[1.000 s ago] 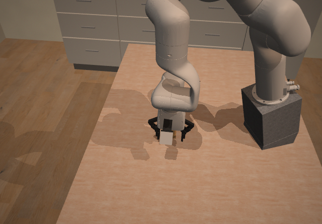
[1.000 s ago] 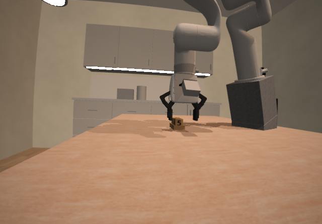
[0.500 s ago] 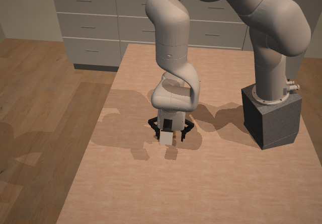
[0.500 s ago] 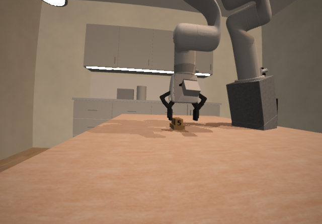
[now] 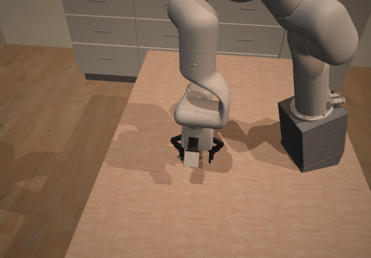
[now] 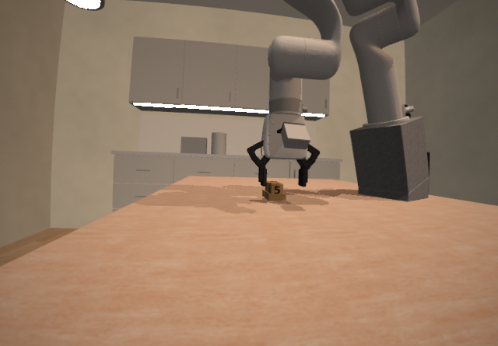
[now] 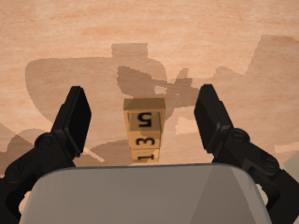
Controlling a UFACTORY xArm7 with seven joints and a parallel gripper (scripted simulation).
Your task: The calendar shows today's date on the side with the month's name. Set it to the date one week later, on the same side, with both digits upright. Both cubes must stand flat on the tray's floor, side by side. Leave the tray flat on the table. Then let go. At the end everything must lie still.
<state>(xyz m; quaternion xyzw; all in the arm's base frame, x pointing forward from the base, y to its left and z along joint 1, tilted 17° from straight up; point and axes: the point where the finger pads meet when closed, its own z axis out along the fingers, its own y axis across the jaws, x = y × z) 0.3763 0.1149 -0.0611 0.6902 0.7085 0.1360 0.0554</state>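
My hand is 90 mm to the left of the wooden cube, 20 mm above it and 10 mm short of it.
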